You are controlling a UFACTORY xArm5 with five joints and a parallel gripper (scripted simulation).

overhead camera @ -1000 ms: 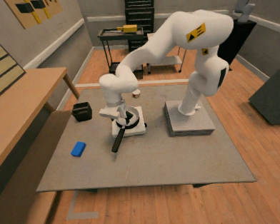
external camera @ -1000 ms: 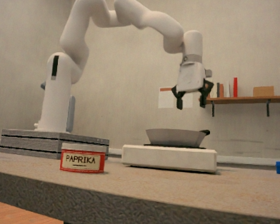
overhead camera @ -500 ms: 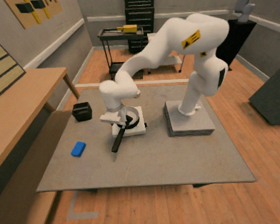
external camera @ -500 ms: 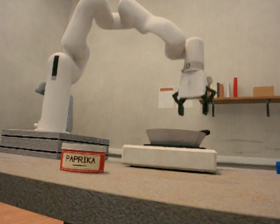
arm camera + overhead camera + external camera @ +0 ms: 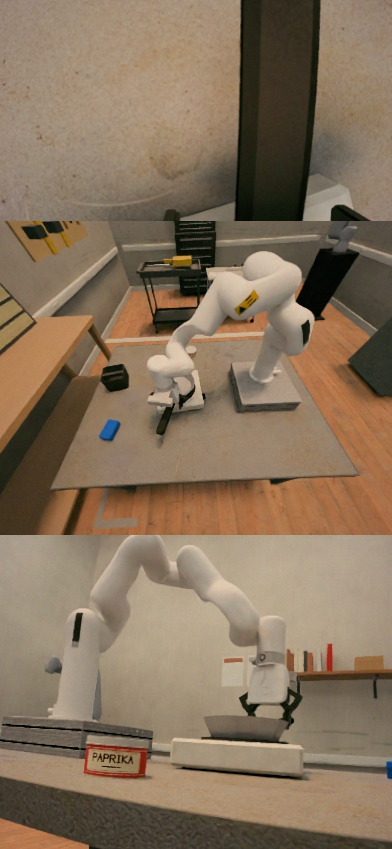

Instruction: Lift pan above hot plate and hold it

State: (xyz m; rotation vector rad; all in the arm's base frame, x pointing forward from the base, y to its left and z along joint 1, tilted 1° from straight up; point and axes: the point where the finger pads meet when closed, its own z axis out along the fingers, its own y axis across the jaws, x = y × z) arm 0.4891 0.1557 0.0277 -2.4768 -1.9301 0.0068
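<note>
Now: hand 2 cm past the grey pan, 7 cm to the left of it and 2 cm above it. From my hand the other things lie so: blue block: 31 cm ahead, 6 cm to the left, 9 cm below; white hot plate: 5 cm behind, 13 cm to the right, 8 cm below.
</note>
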